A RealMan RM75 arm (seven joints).
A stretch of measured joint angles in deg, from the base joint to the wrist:
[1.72, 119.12, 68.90, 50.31, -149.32, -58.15, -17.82]
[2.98, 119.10, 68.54, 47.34, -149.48, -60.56, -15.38]
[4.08, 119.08, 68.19, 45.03, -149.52, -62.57, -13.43]
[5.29, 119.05, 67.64, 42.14, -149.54, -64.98, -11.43]
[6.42, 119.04, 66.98, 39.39, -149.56, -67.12, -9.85]
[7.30, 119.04, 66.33, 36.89, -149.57, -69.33, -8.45]
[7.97, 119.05, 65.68, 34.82, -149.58, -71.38, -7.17]
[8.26, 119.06, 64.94, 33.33, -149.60, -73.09, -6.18]
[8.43, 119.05, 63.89, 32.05, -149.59, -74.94, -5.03]
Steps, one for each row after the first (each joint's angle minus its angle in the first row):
[1.26, -0.02, -0.36, -2.97, -0.16, -2.41, 2.44]
[2.36, -0.04, -0.71, -5.28, -0.20, -4.42, 4.39]
[3.57, -0.07, -1.26, -8.17, -0.22, -6.83, 6.39]
[4.70, -0.08, -1.92, -10.92, -0.24, -8.97, 7.97]
[5.58, -0.08, -2.57, -13.42, -0.25, -11.18, 9.37]
[6.25, -0.07, -3.22, -15.49, -0.26, -13.23, 10.65]
[6.54, -0.06, -3.96, -16.98, -0.28, -14.94, 11.64]
[6.71, -0.07, -5.01, -18.26, -0.27, -16.79, 12.79]

